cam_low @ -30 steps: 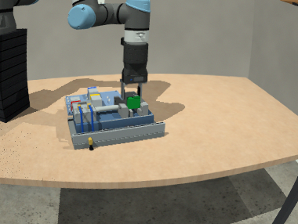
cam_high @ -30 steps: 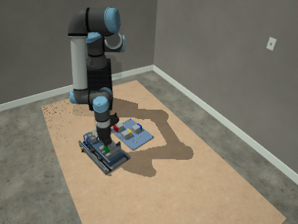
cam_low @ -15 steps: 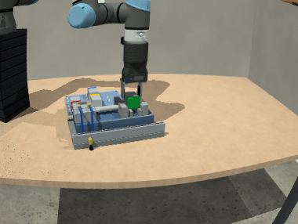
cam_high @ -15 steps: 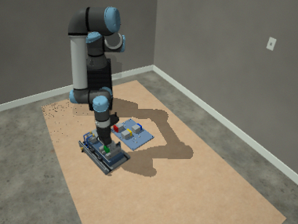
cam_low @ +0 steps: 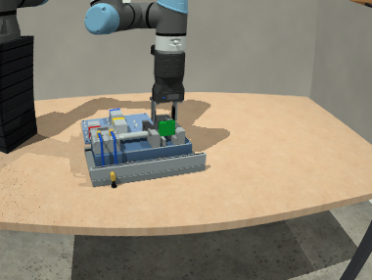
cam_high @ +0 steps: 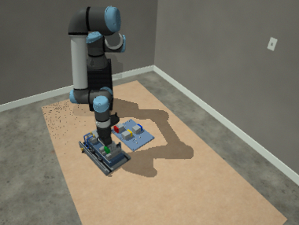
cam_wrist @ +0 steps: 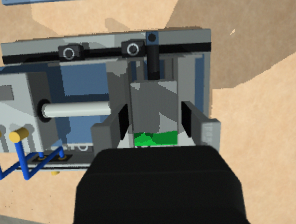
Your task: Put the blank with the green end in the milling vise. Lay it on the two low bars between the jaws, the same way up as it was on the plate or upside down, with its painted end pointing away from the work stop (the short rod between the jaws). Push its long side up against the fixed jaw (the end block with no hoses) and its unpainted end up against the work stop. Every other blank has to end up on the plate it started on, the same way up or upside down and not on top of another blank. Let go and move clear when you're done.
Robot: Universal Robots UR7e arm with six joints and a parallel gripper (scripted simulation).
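My hand is 3 cm above the green-ended blank. From my hand the other things lie so: piston rod 8 cm behind, 5 cm below, 3 cm to the right; work stop rod 4 cm to the left, 4 cm below, 1 cm behind; fixed jaw 5 cm below, 3 cm ahead, 1 cm to the left.
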